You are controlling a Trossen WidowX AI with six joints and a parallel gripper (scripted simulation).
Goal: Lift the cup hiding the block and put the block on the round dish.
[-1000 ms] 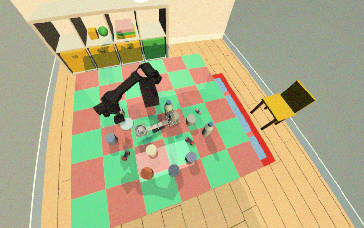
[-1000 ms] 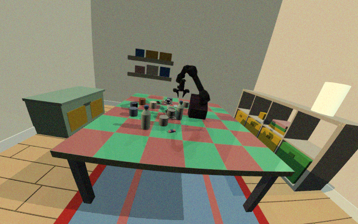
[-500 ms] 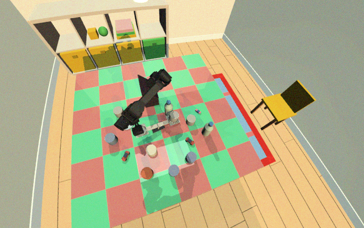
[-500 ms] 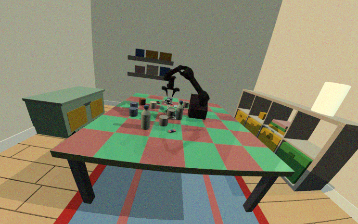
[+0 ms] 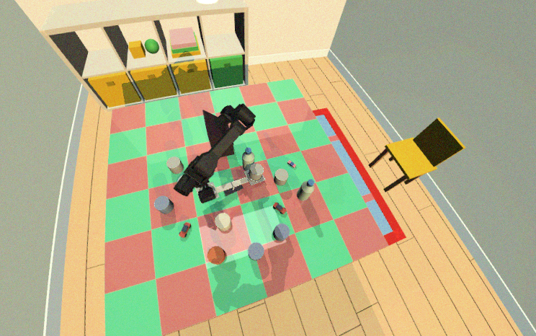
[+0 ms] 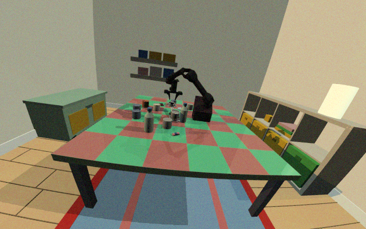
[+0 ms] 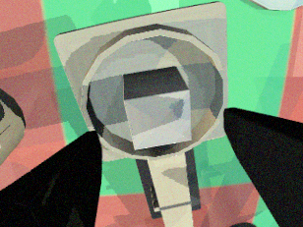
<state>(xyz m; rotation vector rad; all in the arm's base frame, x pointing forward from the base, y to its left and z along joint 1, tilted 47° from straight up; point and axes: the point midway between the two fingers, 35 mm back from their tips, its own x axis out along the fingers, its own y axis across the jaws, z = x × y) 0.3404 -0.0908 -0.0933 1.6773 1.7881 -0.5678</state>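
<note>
The round pale dish is 110 mm below my gripper tip, 110 mm behind it and 100 mm to the right of it. From my gripper tip the other things lie so: balance beam (120 mm to the left, 80 mm below, 20 mm behind); cream cylinder (130 mm ahead, 80 mm below, 40 mm to the left); small balance (120 mm to the left, 90 mm below, 20 mm behind).
</note>
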